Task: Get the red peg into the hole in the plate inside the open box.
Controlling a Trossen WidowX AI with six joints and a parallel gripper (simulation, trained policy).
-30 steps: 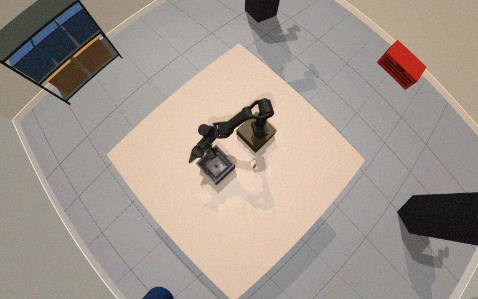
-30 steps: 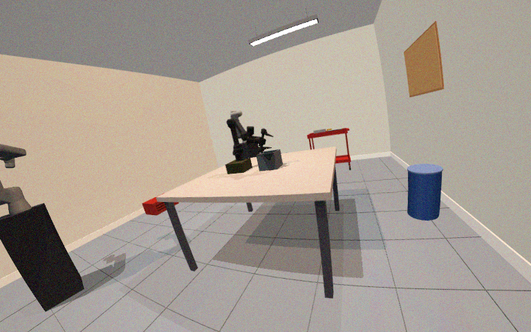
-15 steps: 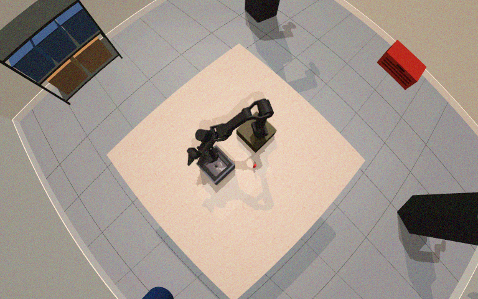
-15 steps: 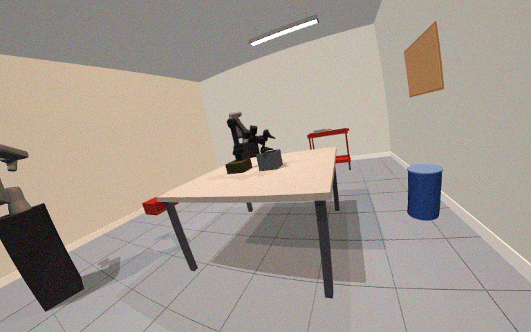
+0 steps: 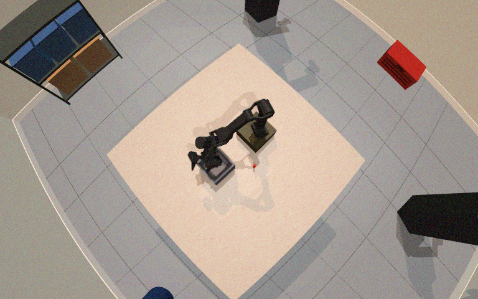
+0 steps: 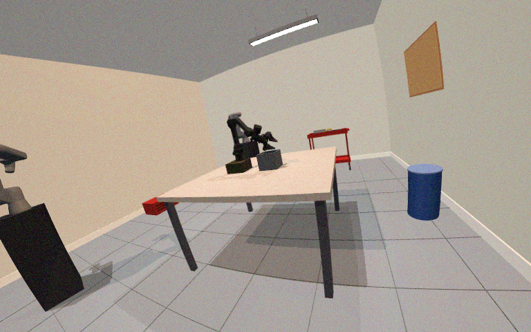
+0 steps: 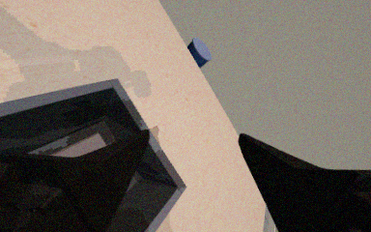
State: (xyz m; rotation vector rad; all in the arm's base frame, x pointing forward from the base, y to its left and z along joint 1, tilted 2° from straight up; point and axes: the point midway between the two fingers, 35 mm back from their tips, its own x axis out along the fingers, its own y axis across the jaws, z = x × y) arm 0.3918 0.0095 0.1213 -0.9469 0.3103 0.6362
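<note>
The red peg lies 29 cm behind my gripper tip, 12 cm to the left of it and 15 cm below it. From my gripper tip the other things lie so: plate: 9 cm behind, 14 cm below.
</note>
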